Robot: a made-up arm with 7 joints. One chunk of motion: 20 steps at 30 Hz.
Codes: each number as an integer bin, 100 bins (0 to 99) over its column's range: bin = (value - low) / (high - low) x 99, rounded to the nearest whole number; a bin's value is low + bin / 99 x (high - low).
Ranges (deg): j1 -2.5..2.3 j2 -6.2..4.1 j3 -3.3..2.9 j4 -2.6..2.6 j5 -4..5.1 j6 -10.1..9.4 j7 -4.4..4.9
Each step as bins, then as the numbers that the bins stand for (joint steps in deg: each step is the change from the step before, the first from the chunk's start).
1 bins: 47 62 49 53 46 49 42
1 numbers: -0.221 0.251 -0.231 0.184 0.228 -0.448 -0.455
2 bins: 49 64 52 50 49 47 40
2 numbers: -0.124 0.459 -0.043 0.026 0.504 -0.842 -0.642
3 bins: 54 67 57 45 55 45 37
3 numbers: 0.118 0.771 0.270 -0.236 1.056 -1.236 -0.924
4 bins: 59 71 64 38 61 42 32
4 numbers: 0.361 1.187 0.708 -0.604 1.607 -1.827 -1.394
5 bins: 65 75 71 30 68 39 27
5 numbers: 0.652 1.603 1.146 -1.024 2.251 -2.418 -1.864
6 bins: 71 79 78 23 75 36 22
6 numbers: 0.942 2.019 1.585 -1.392 2.894 -3.009 -2.333
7 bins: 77 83 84 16 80 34 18
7 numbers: 1.233 2.435 1.961 -1.760 3.354 -3.403 -2.709
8 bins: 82 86 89 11 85 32 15
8 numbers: 1.476 2.747 2.274 -2.022 3.813 -3.797 -2.991
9 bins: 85 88 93 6 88 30 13
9 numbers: 1.621 2.956 2.524 -2.285 4.089 -4.191 -3.179
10 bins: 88 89 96 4 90 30 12
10 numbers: 1.767 3.060 2.712 -2.390 4.273 -4.191 -3.273
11 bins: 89 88 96 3 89 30 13
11 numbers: 1.815 2.956 2.712 -2.442 4.181 -4.191 -3.179
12 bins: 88 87 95 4 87 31 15
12 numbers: 1.767 2.852 2.649 -2.390 3.997 -3.994 -2.991
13 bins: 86 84 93 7 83 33 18
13 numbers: 1.670 2.539 2.524 -2.232 3.629 -3.600 -2.709
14 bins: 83 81 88 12 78 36 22
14 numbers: 1.524 2.227 2.211 -1.970 3.170 -3.009 -2.333
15 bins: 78 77 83 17 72 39 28
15 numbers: 1.282 1.811 1.898 -1.707 2.618 -2.418 -1.770
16 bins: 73 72 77 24 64 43 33
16 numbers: 1.039 1.291 1.522 -1.339 1.883 -1.630 -1.300
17 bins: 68 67 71 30 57 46 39
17 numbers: 0.797 0.771 1.146 -1.024 1.239 -1.039 -0.736
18 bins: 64 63 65 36 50 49 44
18 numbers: 0.603 0.355 0.771 -0.709 0.596 -0.448 -0.267
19 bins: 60 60 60 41 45 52 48
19 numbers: 0.409 0.042 0.458 -0.446 0.136 0.142 0.109
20 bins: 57 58 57 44 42 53 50
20 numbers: 0.264 -0.166 0.270 -0.289 -0.139 0.339 0.297
